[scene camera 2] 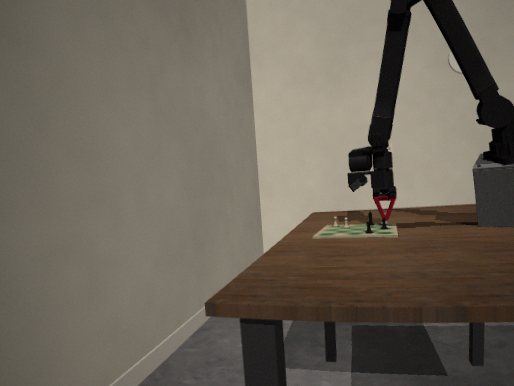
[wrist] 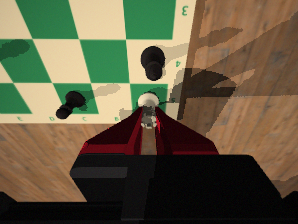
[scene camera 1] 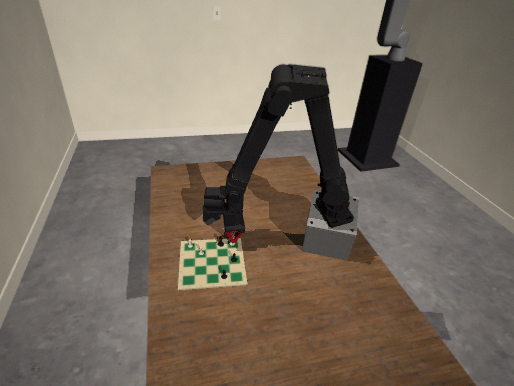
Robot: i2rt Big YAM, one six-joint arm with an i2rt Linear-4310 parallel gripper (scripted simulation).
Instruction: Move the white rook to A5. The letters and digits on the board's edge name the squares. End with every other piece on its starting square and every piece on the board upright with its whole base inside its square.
Labels:
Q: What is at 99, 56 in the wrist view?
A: A chessboard.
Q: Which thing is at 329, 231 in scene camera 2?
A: A chessboard.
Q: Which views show the chessboard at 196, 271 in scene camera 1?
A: Scene camera 2, the wrist view and scene camera 1: all of them.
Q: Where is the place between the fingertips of my gripper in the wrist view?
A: At 148, 111

